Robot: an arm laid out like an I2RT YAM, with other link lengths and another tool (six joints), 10 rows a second.
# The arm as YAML. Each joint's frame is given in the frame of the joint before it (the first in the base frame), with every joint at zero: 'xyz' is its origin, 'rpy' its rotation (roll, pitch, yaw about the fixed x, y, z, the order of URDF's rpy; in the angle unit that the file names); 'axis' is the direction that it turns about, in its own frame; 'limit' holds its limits. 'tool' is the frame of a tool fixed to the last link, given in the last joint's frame.
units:
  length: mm
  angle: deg
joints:
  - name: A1
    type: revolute
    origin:
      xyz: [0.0, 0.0, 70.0]
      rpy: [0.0, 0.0, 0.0]
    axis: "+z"
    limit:
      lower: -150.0
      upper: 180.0
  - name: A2
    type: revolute
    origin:
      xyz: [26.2, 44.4, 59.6]
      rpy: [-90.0, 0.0, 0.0]
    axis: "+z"
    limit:
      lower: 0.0
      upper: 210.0
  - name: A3
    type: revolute
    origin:
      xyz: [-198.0, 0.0, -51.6]
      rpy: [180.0, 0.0, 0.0]
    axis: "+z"
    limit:
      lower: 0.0
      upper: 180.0
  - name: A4
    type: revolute
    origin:
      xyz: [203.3, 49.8, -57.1]
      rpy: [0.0, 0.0, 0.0]
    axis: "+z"
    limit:
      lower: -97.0
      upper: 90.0
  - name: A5
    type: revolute
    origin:
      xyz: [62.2, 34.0, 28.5]
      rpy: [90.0, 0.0, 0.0]
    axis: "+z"
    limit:
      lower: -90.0
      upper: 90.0
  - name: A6
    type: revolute
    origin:
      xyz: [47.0, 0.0, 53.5]
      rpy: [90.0, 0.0, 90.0]
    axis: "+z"
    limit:
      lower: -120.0
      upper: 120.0
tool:
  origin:
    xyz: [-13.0, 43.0, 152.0]
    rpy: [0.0, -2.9, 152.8]
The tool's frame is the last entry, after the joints.
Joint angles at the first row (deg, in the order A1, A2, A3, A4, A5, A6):
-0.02 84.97 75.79 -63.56 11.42 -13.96
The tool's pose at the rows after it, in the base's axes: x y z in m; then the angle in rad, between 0 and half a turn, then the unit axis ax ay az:
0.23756, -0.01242, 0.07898, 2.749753, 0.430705, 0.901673, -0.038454
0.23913, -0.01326, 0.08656, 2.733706, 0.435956, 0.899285, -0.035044
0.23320, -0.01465, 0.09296, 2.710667, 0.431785, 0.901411, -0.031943
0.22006, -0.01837, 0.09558, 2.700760, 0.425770, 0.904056, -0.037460
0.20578, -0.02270, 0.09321, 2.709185, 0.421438, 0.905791, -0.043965
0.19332, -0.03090, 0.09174, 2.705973, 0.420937, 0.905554, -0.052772
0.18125, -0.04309, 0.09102, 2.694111, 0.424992, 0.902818, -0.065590
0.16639, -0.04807, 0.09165, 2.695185, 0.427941, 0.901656, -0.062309
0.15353, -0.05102, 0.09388, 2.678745, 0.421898, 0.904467, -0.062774
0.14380, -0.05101, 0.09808, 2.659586, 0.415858, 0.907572, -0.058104
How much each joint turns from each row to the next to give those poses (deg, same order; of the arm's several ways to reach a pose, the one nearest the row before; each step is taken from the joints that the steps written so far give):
0.59 2.19 2.31 -0.69 -0.08 0.98
-0.22 -0.66 1.38 -1.05 0.05 0.31
-0.08 -3.35 -1.48 -0.44 0.13 -0.80
-0.20 -4.09 -2.95 -0.75 0.60 -1.09
-0.79 -3.39 -3.35 -0.56 0.14 -1.27
-1.64 -3.60 -3.23 -0.20 0.44 -1.75
-2.61 -3.89 -3.19 0.00 0.77 -2.25
-2.98 -4.64 -2.54 -1.44 -1.34 -2.46
-1.52 -5.01 -2.26 -1.47 -0.39 -2.36
-1.13 -4.33 -0.96 -1.90 -0.84 -1.91

